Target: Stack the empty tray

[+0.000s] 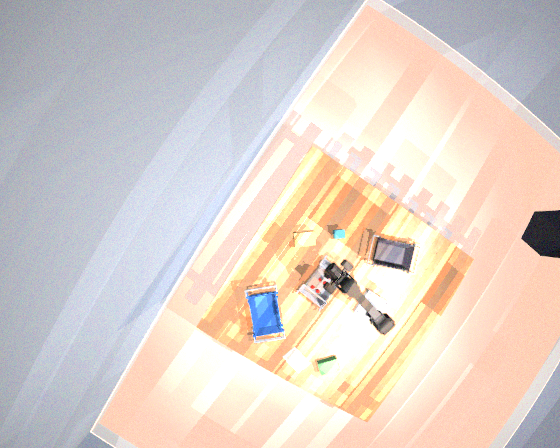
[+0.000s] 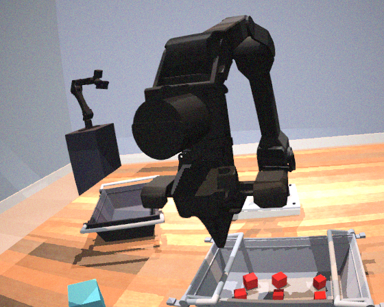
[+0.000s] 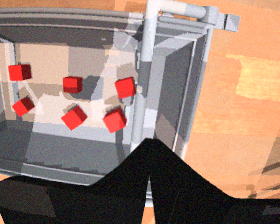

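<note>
Right now my gripper tip is 28 cm to the left of the dark tray, 26 cm past it and 5 cm above it. Also, from my gripper tip: cyan cube (20 cm to the right, 8 cm ahead, 7 cm below); tan block (24 cm ahead, 7 cm to the right, 6 cm below); green block (50 cm to the left, 33 cm behind, 7 cm below).
</note>
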